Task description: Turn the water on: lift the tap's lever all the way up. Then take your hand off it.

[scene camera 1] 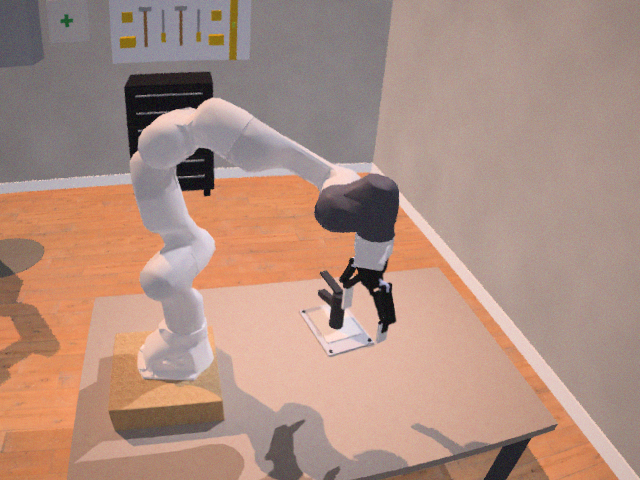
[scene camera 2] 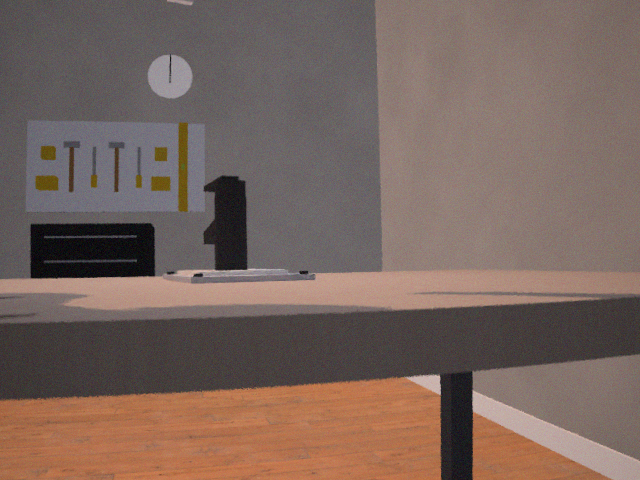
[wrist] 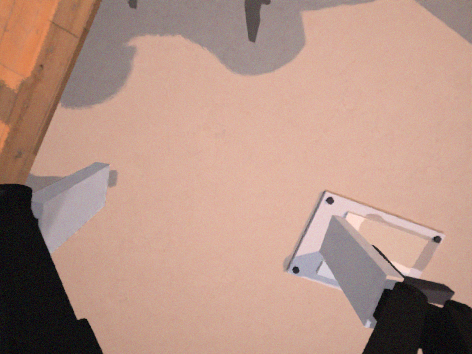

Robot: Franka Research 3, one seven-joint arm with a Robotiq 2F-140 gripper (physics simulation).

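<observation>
The tap is a dark upright post on a white base plate. Two short dark bars stick out from one side. The upper bar, seemingly the lever, leaves the top of the post; a lower bar sits beneath it. The lever's exact tilt is hard to tell. My gripper is wide open and empty, with its fingers pointing down. In scene camera 1 one fingertip appears beside the post. In the wrist view the right finger hides most of the tap.
The tap stands on a table. The arm's wooden base block is at the left. A black drawer cabinet and a tool board are behind. A wall rises at the right.
</observation>
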